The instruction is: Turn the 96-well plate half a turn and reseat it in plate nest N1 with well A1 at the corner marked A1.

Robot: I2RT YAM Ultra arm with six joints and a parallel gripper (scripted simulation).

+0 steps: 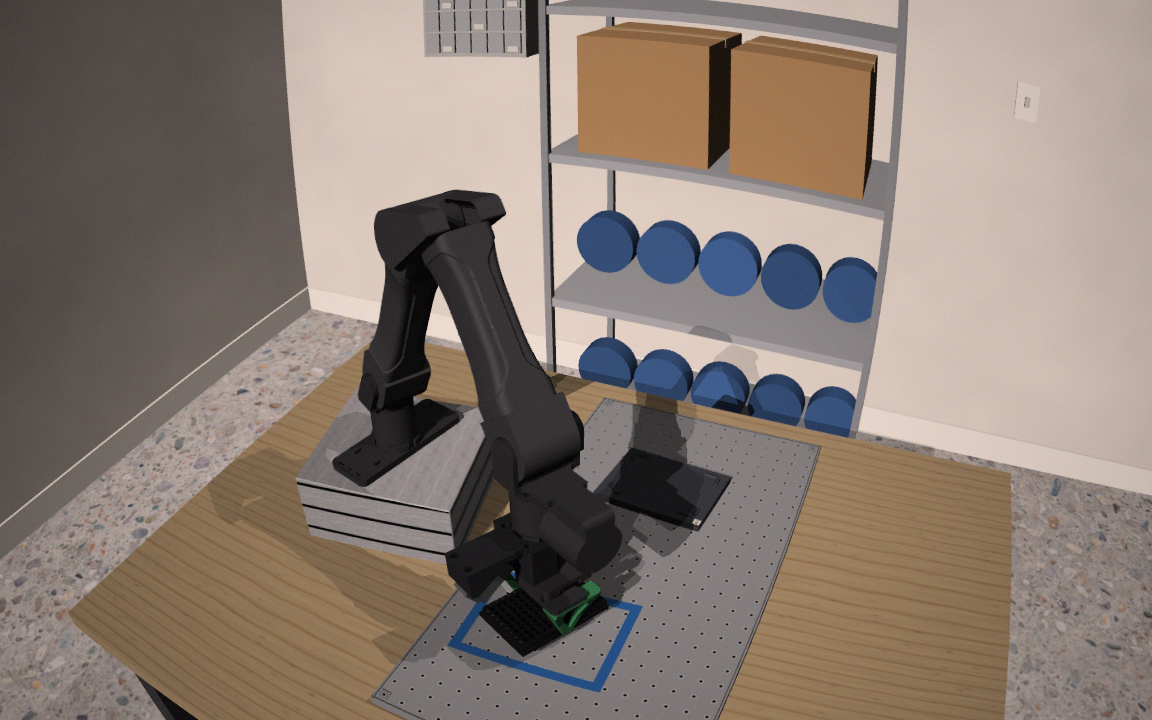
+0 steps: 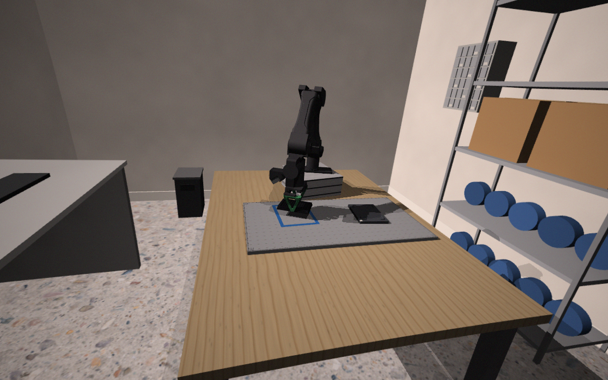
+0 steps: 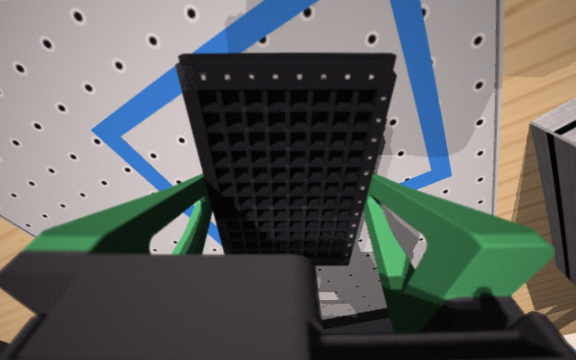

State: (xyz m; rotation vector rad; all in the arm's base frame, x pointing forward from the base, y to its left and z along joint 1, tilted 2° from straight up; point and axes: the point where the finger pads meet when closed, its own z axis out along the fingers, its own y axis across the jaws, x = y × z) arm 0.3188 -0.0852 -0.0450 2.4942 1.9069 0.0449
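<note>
Now: the dark plate nest N1 2 cm behind my hand, 31 cm to the left of it and 3 cm below it. From my hand the other things lie so: white A1 label (6 cm ahead, 26 cm to the left, 3 cm below); black 96-well plate (right at my hand).
</note>
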